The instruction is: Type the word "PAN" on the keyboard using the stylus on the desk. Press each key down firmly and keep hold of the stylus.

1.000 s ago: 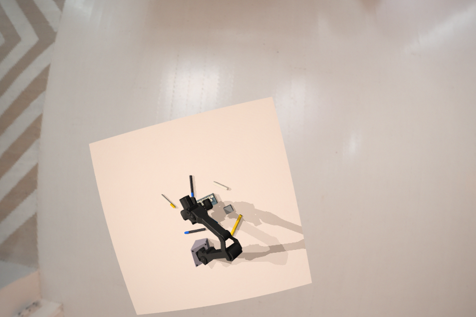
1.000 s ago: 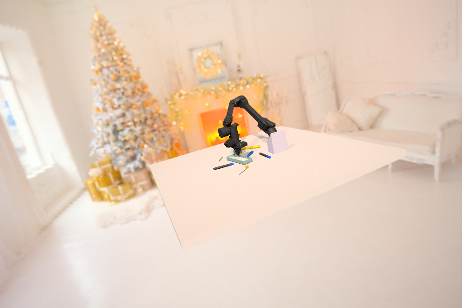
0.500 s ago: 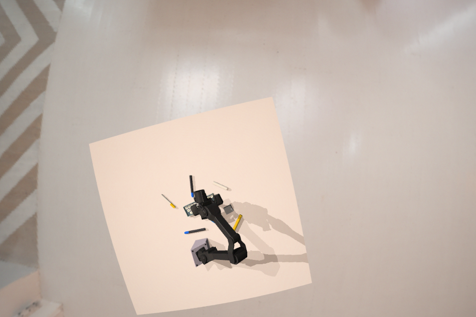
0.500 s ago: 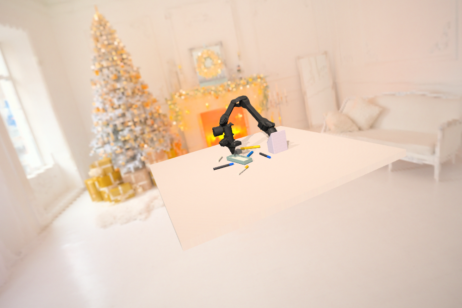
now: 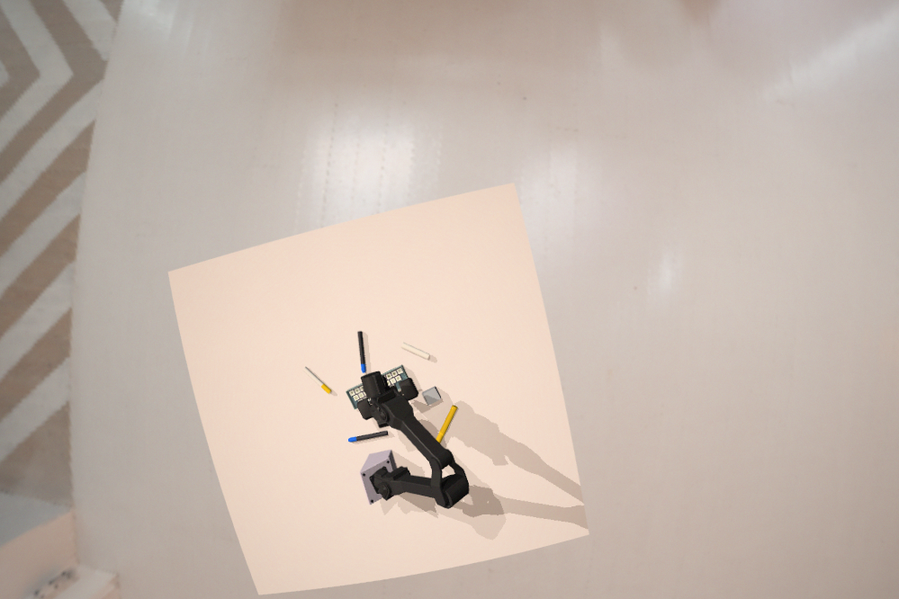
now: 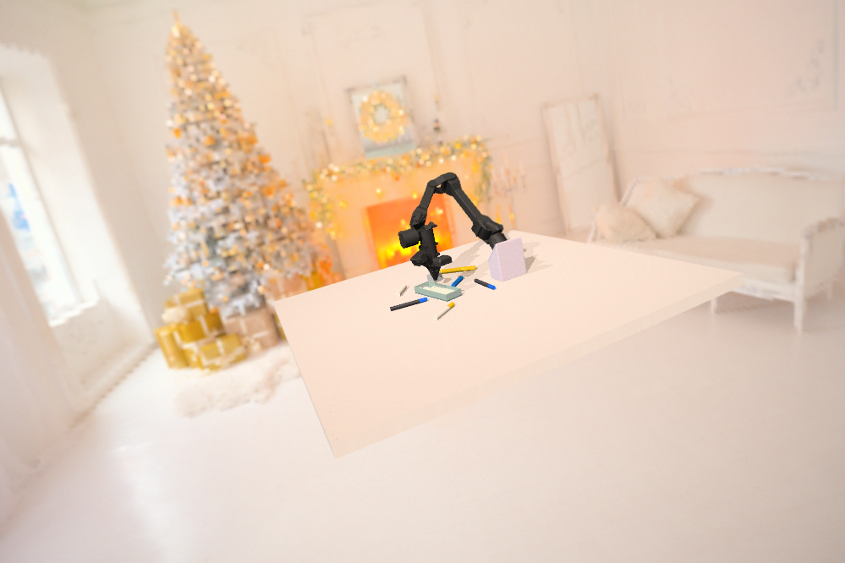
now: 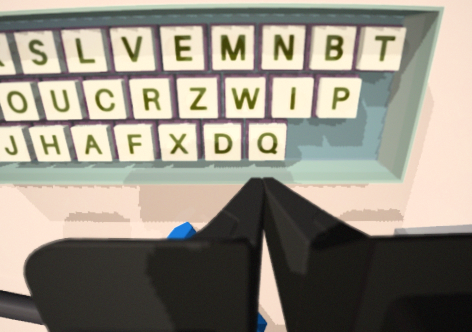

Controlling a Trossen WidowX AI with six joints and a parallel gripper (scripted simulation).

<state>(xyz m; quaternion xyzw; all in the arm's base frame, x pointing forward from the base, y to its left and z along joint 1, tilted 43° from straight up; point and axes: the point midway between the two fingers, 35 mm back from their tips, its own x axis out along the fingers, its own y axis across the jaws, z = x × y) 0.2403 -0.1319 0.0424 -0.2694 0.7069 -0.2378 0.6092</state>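
Right now my gripper tip is 50 mm short of the N key, 30 mm above it and 10 mm to the left of it. Also, from my gripper tip: blue stylus 110 mm behind, 30 mm below, 10 mm to the right; grey cube 110 mm to the right, 60 mm behind, 30 mm below; grey stylus tip 140 mm behind, 30 mm below, 20 mm to the right.
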